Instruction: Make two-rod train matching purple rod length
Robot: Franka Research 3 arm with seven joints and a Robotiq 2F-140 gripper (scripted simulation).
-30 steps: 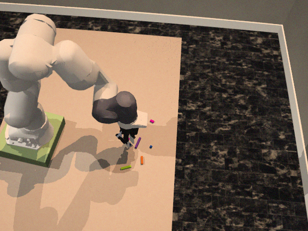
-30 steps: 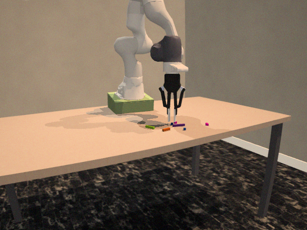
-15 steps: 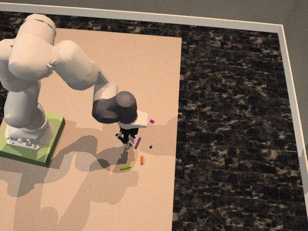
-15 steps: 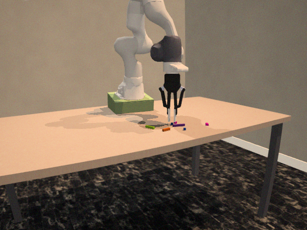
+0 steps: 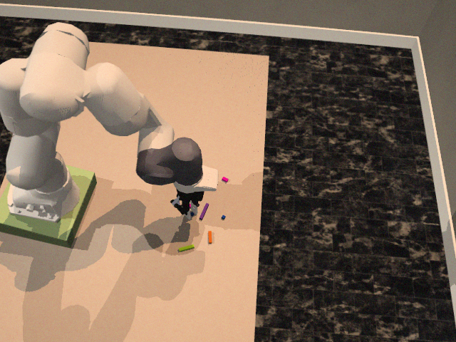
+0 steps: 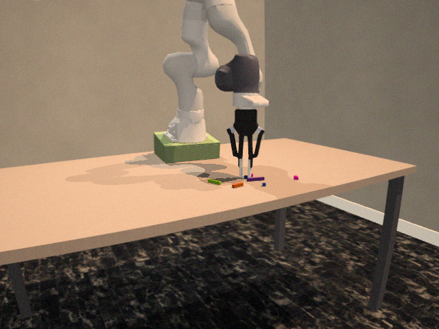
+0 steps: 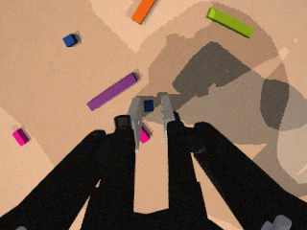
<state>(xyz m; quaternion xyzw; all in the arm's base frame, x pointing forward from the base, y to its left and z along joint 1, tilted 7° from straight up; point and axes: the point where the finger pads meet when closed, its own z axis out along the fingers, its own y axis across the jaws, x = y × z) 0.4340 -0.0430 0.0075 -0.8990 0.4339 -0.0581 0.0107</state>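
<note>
My gripper is now 4 cm short of the purple rod, 1 cm to the right of it and 3 cm above it. Round my hand: orange rod (6 cm ahead, 9 cm to the right, 3 cm below); then lime rod (2 cm behind, 12 cm to the right, 3 cm below).
</note>
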